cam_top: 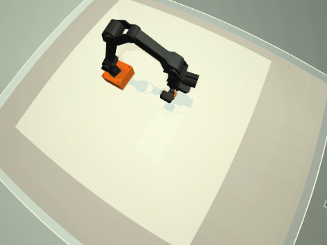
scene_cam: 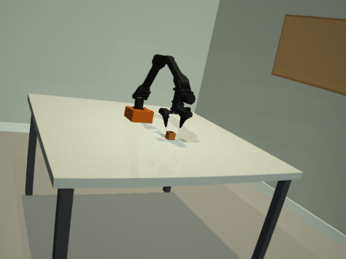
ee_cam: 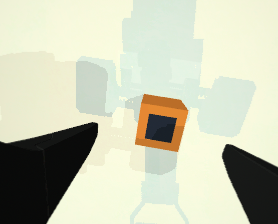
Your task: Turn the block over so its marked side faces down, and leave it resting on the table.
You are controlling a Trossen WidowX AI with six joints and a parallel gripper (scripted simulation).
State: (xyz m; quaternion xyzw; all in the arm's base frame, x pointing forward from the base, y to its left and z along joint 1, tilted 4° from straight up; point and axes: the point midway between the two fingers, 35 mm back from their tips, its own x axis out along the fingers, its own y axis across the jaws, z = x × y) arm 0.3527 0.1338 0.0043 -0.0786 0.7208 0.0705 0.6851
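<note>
The block is 40 mm below my gripper tip.
</note>
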